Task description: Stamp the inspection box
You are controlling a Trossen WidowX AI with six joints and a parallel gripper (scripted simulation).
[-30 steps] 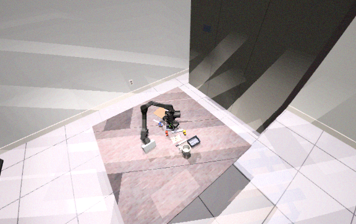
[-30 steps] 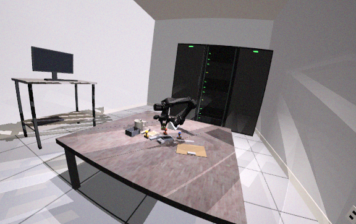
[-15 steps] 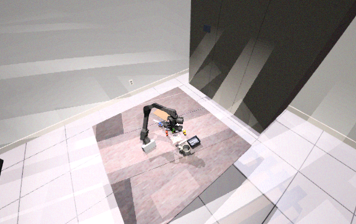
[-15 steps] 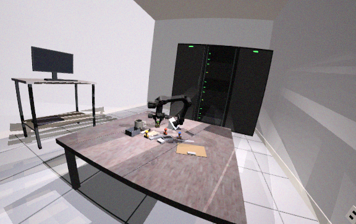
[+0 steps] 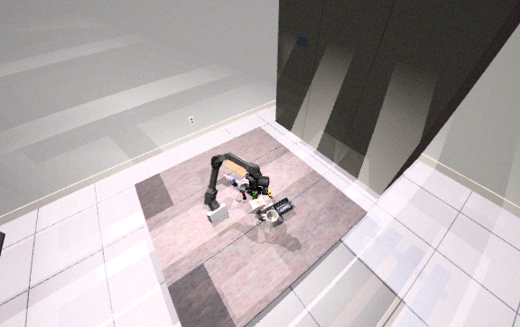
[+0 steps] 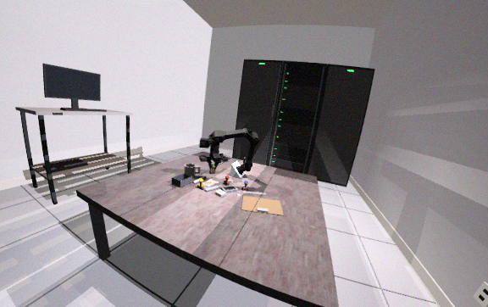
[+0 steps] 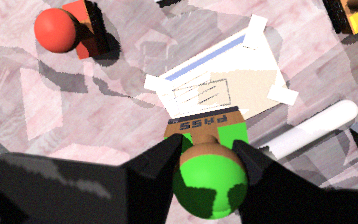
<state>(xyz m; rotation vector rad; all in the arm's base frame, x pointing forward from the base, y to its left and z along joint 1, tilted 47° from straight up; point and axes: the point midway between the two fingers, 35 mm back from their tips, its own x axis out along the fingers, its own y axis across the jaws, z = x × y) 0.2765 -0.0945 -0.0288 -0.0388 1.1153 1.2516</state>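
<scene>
My gripper tip is 9 cm above the card and 2 cm short of it. Round my gripper tip: white rod: 8 cm to the right, 8 cm below, 2 cm ahead; then PASS stamp: right at my gripper tip; then red-knobbed stamp: 10 cm to the left, 7 cm below, 4 cm behind.
</scene>
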